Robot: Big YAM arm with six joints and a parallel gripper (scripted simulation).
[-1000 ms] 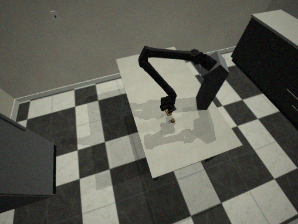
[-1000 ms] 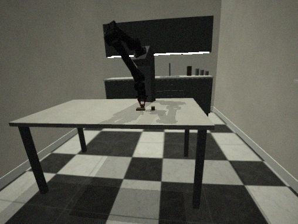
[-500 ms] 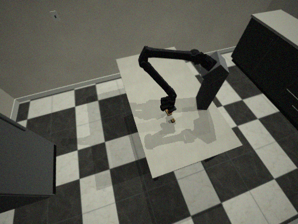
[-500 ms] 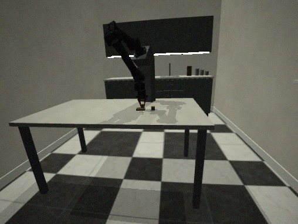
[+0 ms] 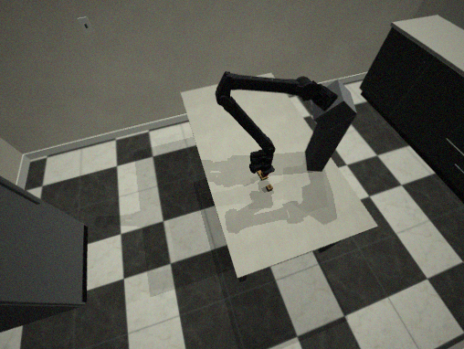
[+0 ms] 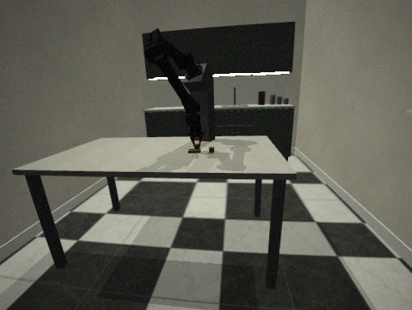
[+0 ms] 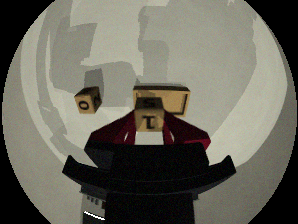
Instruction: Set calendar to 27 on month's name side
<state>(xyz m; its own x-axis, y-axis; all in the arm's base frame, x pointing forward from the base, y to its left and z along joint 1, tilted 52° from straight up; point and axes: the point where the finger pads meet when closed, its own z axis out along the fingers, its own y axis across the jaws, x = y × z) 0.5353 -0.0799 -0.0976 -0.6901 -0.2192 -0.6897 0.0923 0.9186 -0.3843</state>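
Right now the wooden tray is 2 cm to the right of my hand and 3 cm below it.
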